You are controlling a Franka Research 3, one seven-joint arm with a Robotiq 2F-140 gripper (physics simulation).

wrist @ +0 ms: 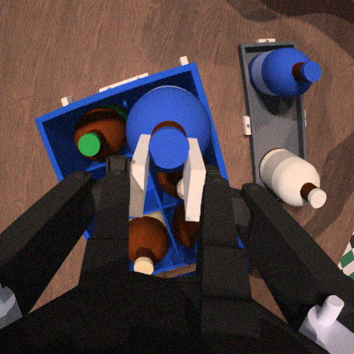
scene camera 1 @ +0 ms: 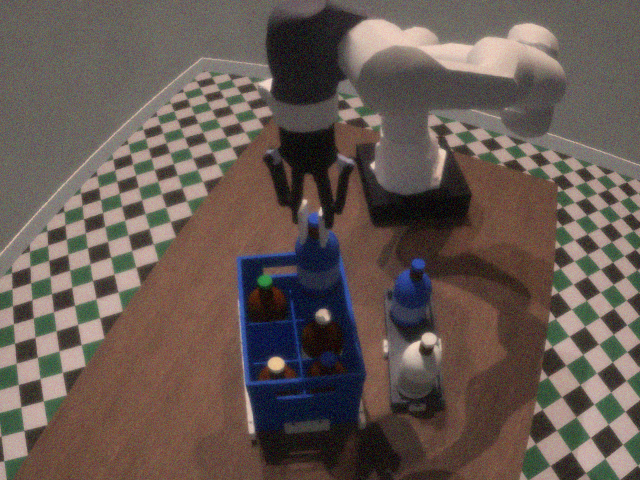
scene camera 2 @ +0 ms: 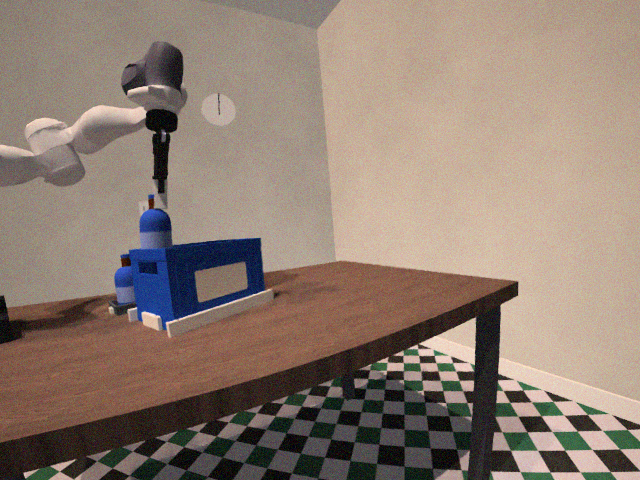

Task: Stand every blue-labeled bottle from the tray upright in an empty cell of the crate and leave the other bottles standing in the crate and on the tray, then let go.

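My gripper (scene camera 1: 313, 223) (scene camera 2: 161, 200) (wrist: 166, 155) is shut on the neck of a blue-labeled bottle (scene camera 1: 317, 258) (scene camera 2: 155, 227) (wrist: 167, 110). It holds the bottle upright, its lower part inside the back right cell of the blue crate (scene camera 1: 268, 408) (scene camera 2: 180, 284) (wrist: 200, 82) as scene camera 1 shows it; its base is hidden. Another blue-labeled bottle (scene camera 1: 412, 294) (scene camera 2: 124, 284) (wrist: 285, 72) stands on the grey tray (scene camera 1: 405, 338) (wrist: 277, 120), with a white bottle (scene camera 1: 417, 369) (wrist: 290, 177) at the tray's other end.
Brown bottles with green (scene camera 1: 267, 304) (wrist: 107, 130), white (scene camera 1: 321, 338), cream (scene camera 1: 276, 366) (wrist: 147, 240) and blue (scene camera 1: 329, 361) caps stand in the crate. The tray lies beside the crate on the wooden table (scene camera 1: 170, 335) (scene camera 2: 310, 310).
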